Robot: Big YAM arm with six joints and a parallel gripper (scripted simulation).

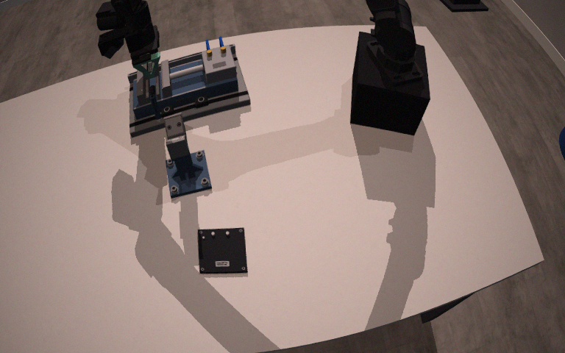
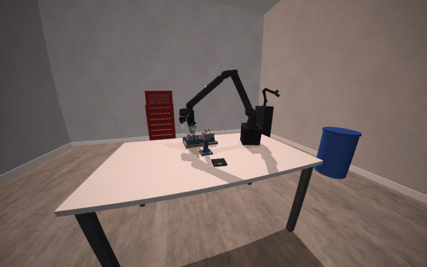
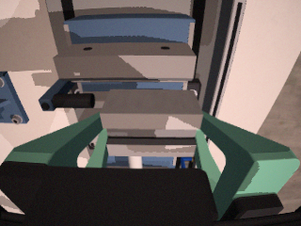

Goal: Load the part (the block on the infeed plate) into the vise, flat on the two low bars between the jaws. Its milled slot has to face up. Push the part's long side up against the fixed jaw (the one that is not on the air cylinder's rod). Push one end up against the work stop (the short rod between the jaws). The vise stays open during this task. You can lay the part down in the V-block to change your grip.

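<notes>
Right now my hand is 10 mm below the part. From my hand the other things lie so: fixed jaw (40 mm below, 30 mm ahead, 20 mm to the left); moving jaw (40 mm below, 30 mm behind, 20 mm to the left); dark short rod (70 mm to the left, 20 mm below, 10 mm ahead).
</notes>
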